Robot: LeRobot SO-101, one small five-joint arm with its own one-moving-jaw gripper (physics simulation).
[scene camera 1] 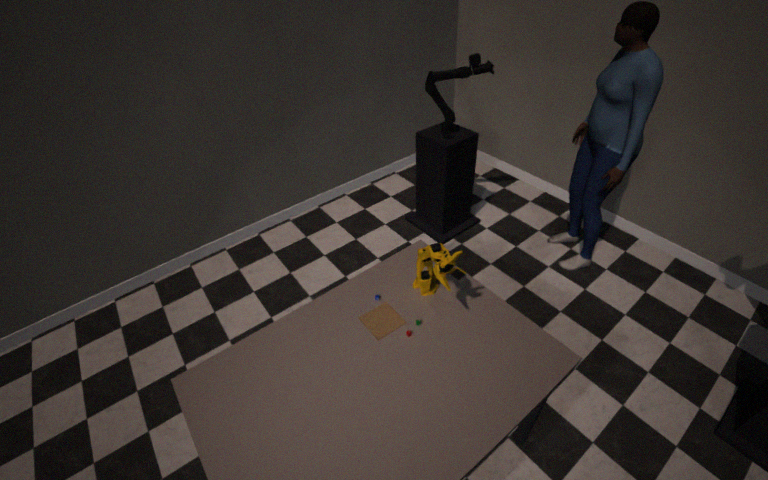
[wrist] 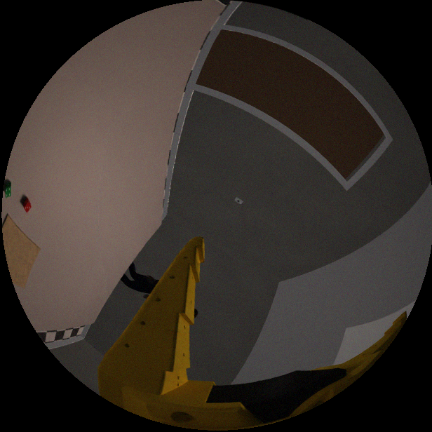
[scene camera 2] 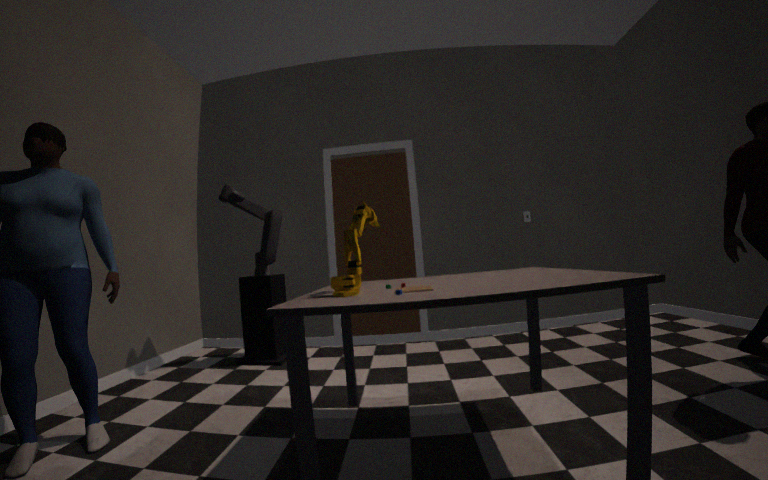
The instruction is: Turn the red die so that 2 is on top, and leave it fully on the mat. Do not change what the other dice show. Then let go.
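Places are measured from the arm's base along level axes (x back, y up, z left), in centimetres.
Pixels of known places: end effector, tool point: (scene camera 1: 449, 289) (scene camera 2: 379, 225); arm's base, origin of the base link: (scene camera 1: 421, 288) (scene camera 2: 351, 294).
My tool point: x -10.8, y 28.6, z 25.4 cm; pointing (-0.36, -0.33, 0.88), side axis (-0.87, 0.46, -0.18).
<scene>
For each thing: its top centre in the pictures, then the offset to it from my tool point. Level surfaces: height alone.
- small red die, middle of its top: (scene camera 1: 408, 332) (scene camera 2: 403, 283) dy -27.0, dx -9.1, dz -10.6 cm
- square tan mat, middle of its top: (scene camera 2: 413, 288) (scene camera 1: 382, 320) dy -28.2, dx -12.8, dz -22.8 cm
- green die, middle of its top: (scene camera 1: 418, 321) (scene camera 2: 388, 284) dy -27.0, dx -2.8, dz -12.3 cm
- blue die, middle of its top: (scene camera 2: 398, 289) (scene camera 1: 377, 296) dy -27.0, dx -7.4, dz -33.4 cm
- table, its level: dy -28.7 cm
The small red die (scene camera 1: 408, 333) (scene camera 2: 403, 284) (wrist: 27, 205) lies on the table beside the square tan mat (scene camera 1: 382, 321) (scene camera 2: 419, 289) (wrist: 20, 252), off its edge. Its pips are too small to read, so I cannot tell its top number. The green die (scene camera 1: 418, 322) (scene camera 2: 388, 286) (wrist: 7, 189) lies near the red one, also off the mat. The blue die (scene camera 1: 377, 297) (scene camera 2: 398, 292) lies off another side of the mat; it does not show in the wrist view. My yellow gripper (wrist: 303, 277) is wide open and empty, raised high above the table and away from the dice.
The yellow arm (scene camera 1: 423, 274) (scene camera 2: 352, 249) stands near one end of the table (scene camera 1: 317, 396) (scene camera 2: 509, 280). Beyond the table are a dark arm on a pedestal (scene camera 1: 444, 181) (scene camera 2: 262, 316) and a standing person in blue (scene camera 1: 628, 107) (scene camera 2: 45, 220).
</scene>
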